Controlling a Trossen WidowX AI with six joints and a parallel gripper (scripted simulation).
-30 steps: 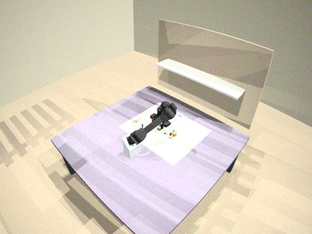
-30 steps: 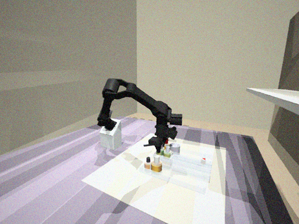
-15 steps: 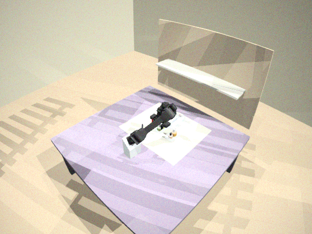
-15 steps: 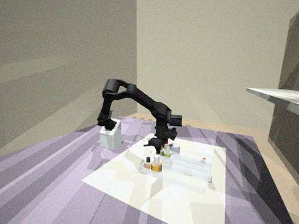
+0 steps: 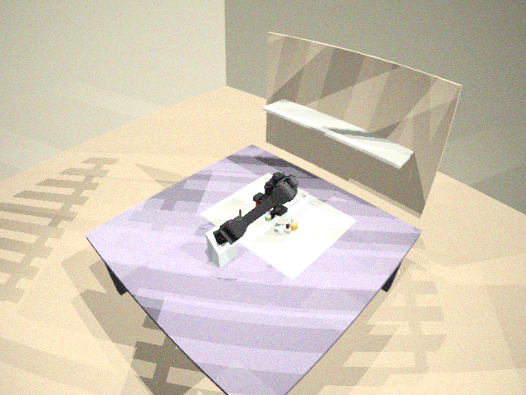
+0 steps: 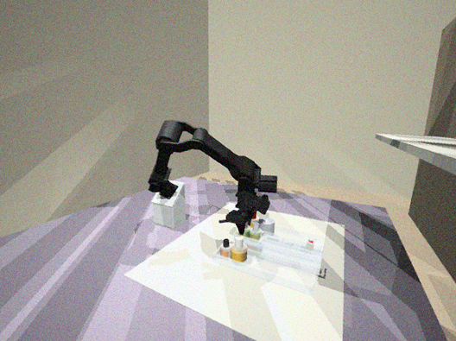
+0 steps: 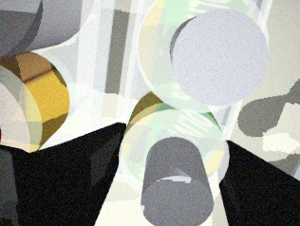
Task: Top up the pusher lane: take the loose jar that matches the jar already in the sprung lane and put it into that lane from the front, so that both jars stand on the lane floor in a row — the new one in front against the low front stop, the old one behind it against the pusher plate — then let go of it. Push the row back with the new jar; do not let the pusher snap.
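Right now my gripper tip is 9 cm to the right of the grey cylinder and 5 cm short of it. The rest, counted from my gripper tip: wall shelf: 50 cm ahead, 34 cm above, 5 cm to the left; clear lane rack: 15 cm ahead, 1 cm to the right, 1 cm below.
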